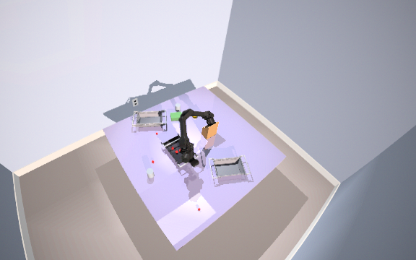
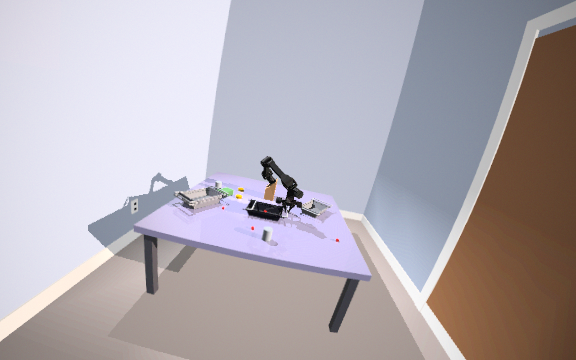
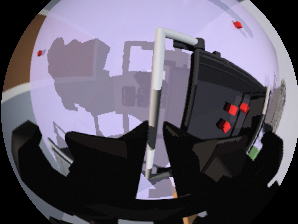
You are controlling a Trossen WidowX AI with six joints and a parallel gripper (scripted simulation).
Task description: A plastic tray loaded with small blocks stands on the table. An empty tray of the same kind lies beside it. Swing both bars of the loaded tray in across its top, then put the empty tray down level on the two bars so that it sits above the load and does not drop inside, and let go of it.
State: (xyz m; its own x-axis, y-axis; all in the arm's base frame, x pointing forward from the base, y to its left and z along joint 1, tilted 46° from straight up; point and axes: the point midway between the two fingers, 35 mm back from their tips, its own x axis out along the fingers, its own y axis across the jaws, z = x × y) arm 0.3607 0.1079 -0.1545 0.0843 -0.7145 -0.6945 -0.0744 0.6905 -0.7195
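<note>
Right now the grey tray is 26 cm behind my gripper tip and 21 cm to the left of it. The rest, counted from my gripper tip: green block (54 cm to the right, 18 cm behind, 3 cm below).
</note>
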